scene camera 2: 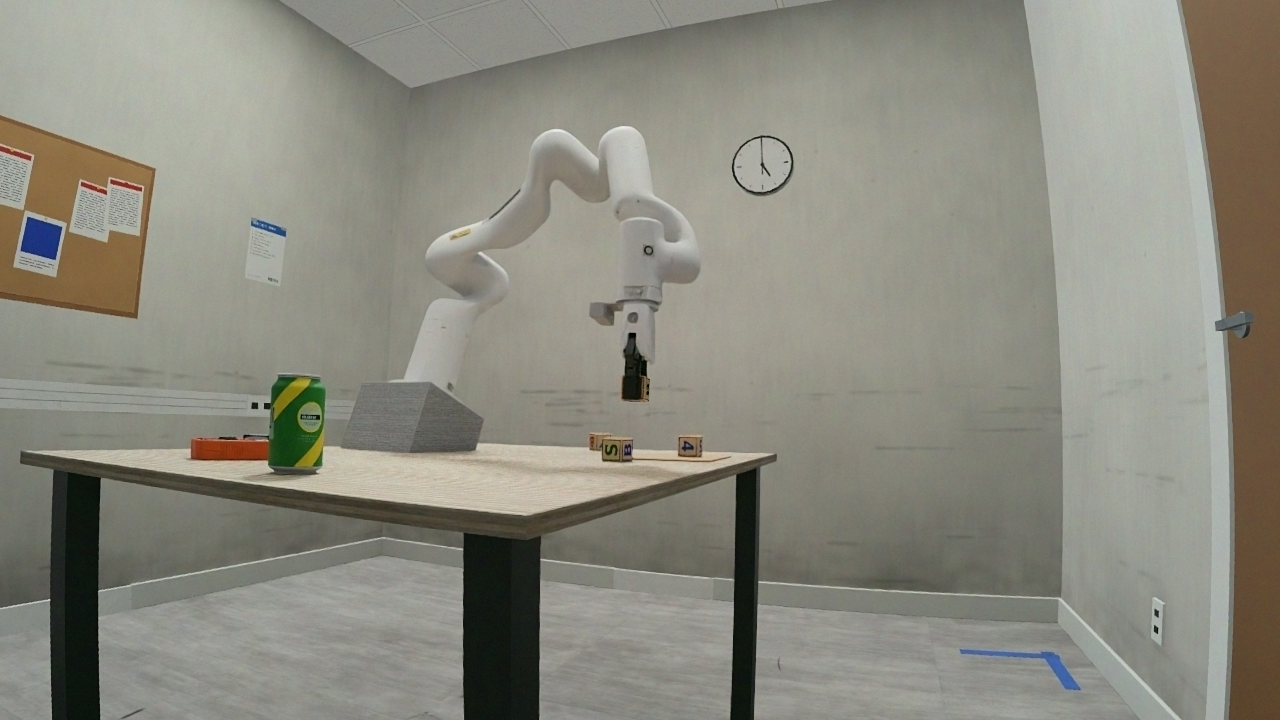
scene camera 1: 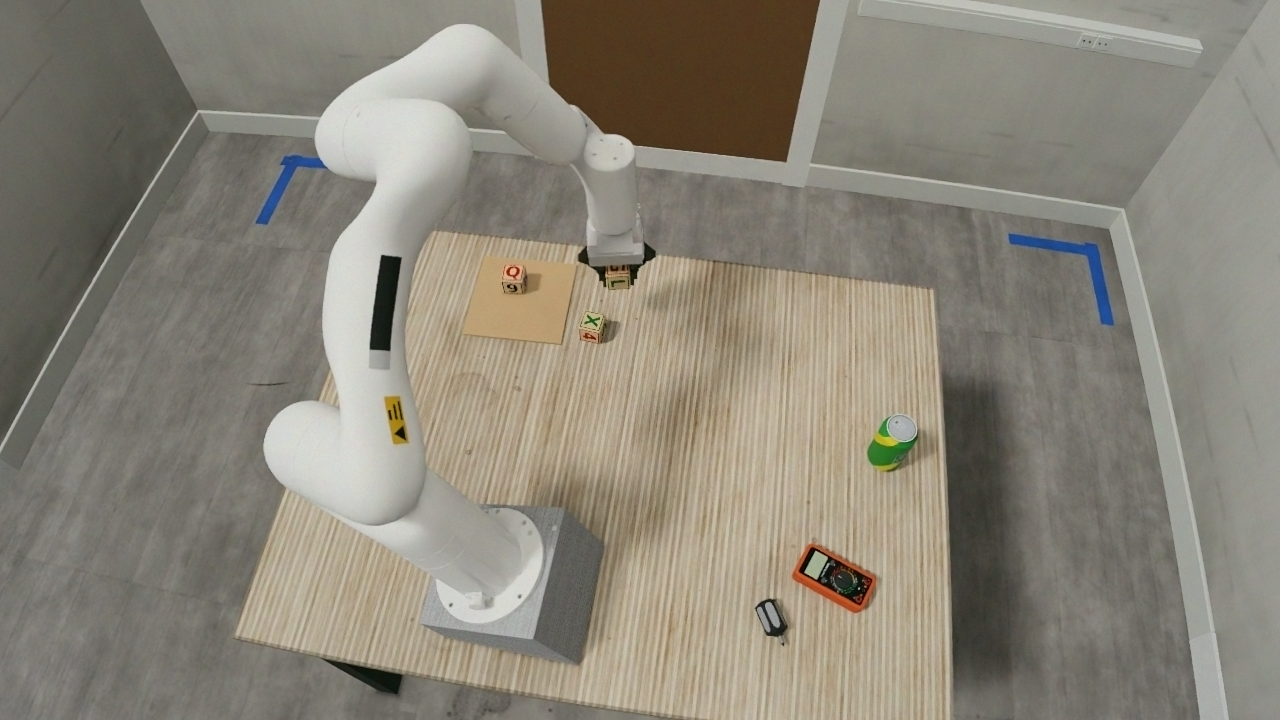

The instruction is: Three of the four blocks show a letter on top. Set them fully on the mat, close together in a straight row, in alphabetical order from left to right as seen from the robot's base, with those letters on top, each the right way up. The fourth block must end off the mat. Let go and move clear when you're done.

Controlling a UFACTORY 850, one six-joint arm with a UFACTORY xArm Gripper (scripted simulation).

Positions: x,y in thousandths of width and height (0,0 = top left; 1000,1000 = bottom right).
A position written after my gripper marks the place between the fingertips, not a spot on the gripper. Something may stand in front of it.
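Observation:
There's my gripper (scene camera 2: 496,556), and you'd find the gripper (scene camera 1: 483,390) in the other scene camera as well. I can see a soda can (scene camera 2: 232,602), which is also the can (scene camera 1: 700,606), and there's an orange multimeter (scene camera 2: 175,623). I see a tan mat (scene camera 1: 421,438) too, plus an X block (scene camera 1: 463,455) and a small black object (scene camera 1: 600,849).

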